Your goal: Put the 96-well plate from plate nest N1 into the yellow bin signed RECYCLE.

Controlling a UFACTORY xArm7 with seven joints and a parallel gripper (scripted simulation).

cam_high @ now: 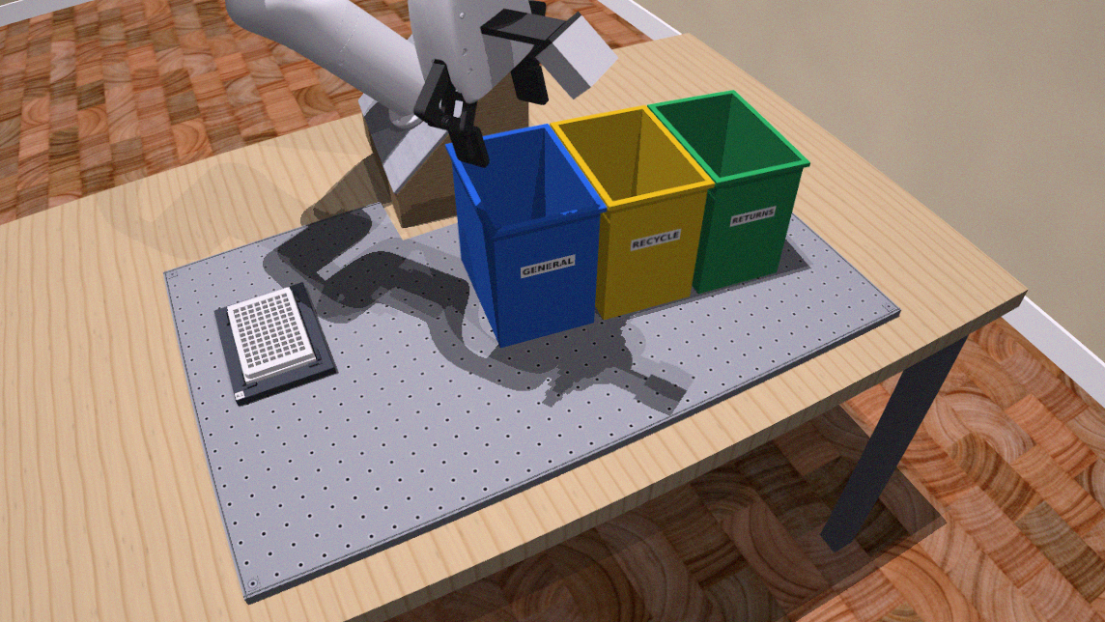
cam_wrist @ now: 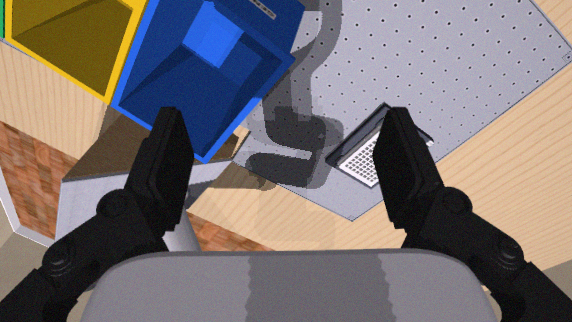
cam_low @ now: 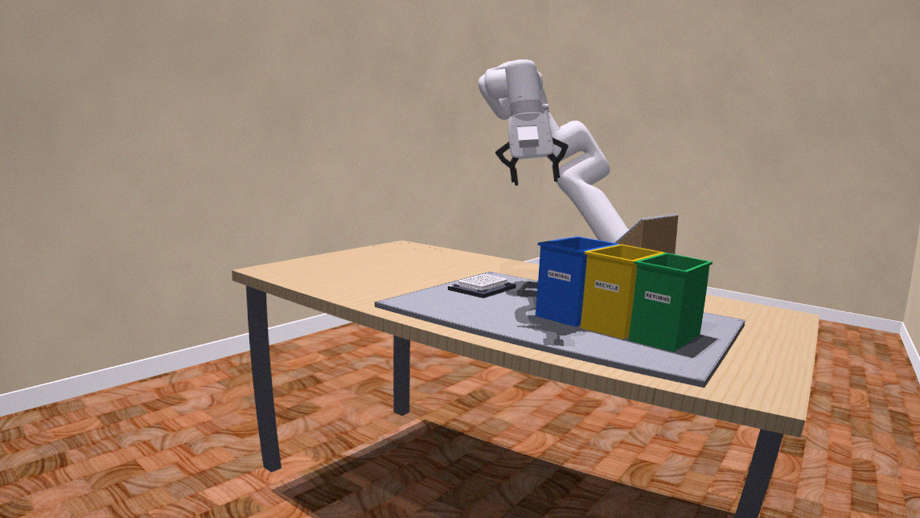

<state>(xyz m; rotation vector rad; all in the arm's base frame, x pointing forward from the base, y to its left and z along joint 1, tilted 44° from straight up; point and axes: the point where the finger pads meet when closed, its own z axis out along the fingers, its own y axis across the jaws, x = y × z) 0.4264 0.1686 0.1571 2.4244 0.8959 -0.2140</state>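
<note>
The white 96-well plate lies 31 cm below my hand, 27 cm to the right of it and 13 cm behind it. From my hand the other things lie so: blue general bin 24 cm below, 13 cm behind, 5 cm to the left; then yellow recycle bin 24 cm below, 18 cm to the left, 13 cm behind; then green returns bin 31 cm to the left, 24 cm below, 14 cm behind.
</note>
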